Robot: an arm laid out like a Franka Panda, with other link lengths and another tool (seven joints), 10 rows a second.
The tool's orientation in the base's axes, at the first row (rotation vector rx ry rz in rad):
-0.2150, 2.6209, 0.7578
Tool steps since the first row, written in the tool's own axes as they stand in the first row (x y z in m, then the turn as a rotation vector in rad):
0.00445, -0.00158, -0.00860, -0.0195, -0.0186, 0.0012
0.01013, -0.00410, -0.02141, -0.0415, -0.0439, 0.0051
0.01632, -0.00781, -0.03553, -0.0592, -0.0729, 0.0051
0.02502, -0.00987, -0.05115, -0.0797, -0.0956, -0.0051
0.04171, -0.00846, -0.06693, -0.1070, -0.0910, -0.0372
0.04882, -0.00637, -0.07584, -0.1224, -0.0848, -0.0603
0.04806, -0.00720, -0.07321, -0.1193, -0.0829, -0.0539
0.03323, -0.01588, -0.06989, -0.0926, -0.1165, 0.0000
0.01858, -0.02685, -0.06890, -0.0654, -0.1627, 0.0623
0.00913, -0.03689, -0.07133, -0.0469, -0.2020, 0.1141
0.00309, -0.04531, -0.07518, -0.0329, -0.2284, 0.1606
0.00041, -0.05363, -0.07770, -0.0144, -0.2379, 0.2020
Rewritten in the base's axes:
-0.00652, -0.00613, 0.00402, 0.0228, -0.0143, -0.0016
-0.01533, -0.01536, 0.01032, 0.0505, -0.0327, -0.0075
-0.02475, -0.02633, 0.01686, 0.0739, -0.0565, -0.0140
-0.03736, -0.03680, 0.02429, 0.0948, -0.0803, -0.0084
-0.05815, -0.04472, 0.03015, 0.1077, -0.0928, 0.0301
-0.06812, -0.04803, 0.03505, 0.1123, -0.0995, 0.0573
-0.06634, -0.04728, 0.03294, 0.1112, -0.0946, 0.0520
-0.04957, -0.05226, 0.03244, 0.1135, -0.0947, -0.0169
-0.03317, -0.06043, 0.03257, 0.1215, -0.1009, -0.0985
-0.02286, -0.06986, 0.03361, 0.1320, -0.1066, -0.1650
-0.01654, -0.07880, 0.03509, 0.1416, -0.1042, -0.2194
-0.01285, -0.08707, 0.03418, 0.1411, -0.0905, -0.2636

